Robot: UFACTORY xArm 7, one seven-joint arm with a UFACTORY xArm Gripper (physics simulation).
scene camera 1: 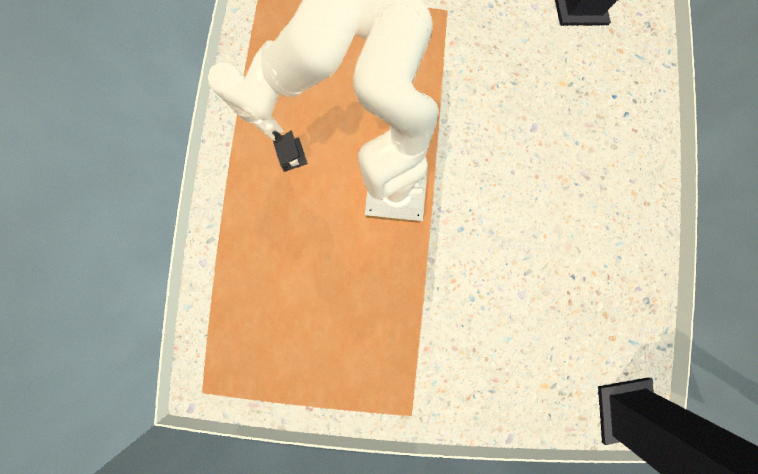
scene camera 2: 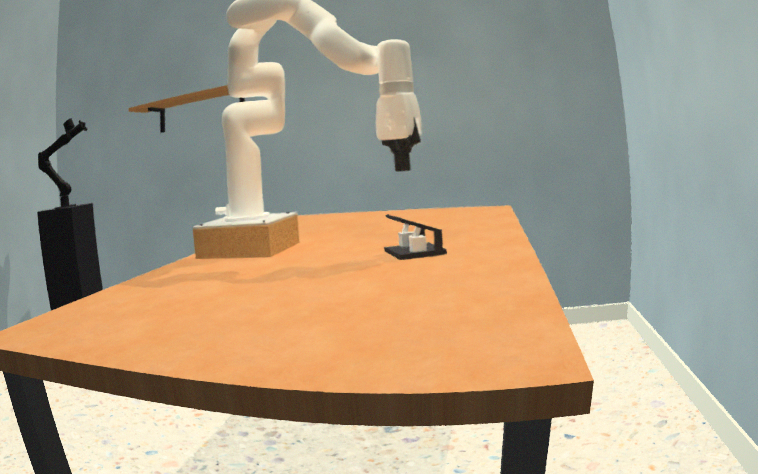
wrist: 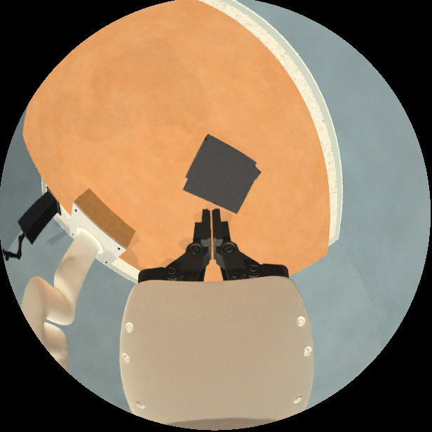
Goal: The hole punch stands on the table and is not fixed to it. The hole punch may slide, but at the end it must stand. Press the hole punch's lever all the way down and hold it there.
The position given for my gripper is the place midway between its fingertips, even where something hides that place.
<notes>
I see my gripper (scene camera 2: 402,170) and a black hole punch (scene camera 2: 409,247).
The black hole punch shows as well in scene camera 1 (scene camera 1: 300,161). My gripper shows as well in the wrist view (wrist: 211,219).
</notes>
